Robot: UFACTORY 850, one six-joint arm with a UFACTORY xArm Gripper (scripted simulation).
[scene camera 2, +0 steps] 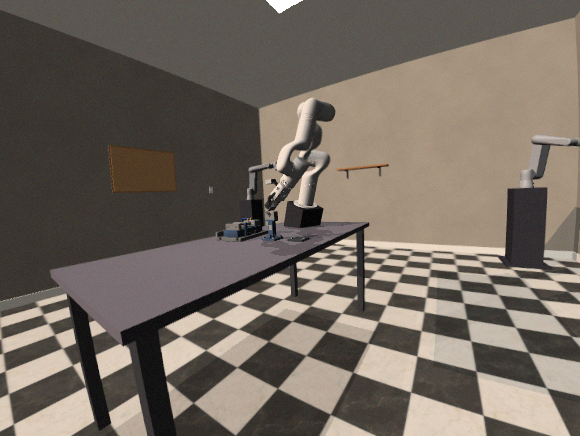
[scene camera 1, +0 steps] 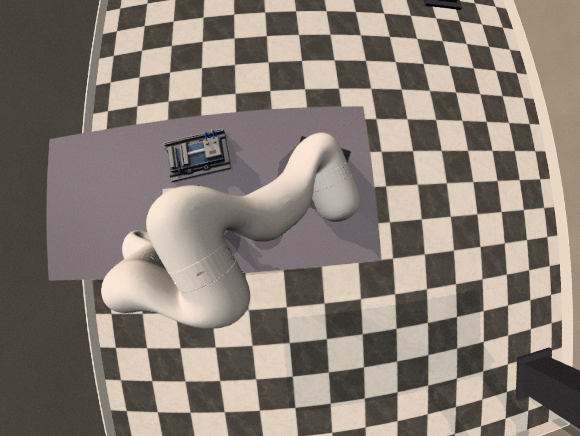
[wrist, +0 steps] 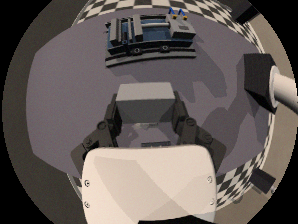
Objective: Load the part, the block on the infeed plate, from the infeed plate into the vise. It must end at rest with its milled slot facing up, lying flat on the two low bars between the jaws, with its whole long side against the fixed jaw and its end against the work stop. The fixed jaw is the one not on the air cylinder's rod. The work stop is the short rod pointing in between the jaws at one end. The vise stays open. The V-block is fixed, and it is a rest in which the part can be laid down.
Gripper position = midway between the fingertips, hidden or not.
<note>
In view: the gripper (wrist: pixel 145 100), a part (wrist: pixel 153 102) and a vise (wrist: pixel 149 34).
</note>
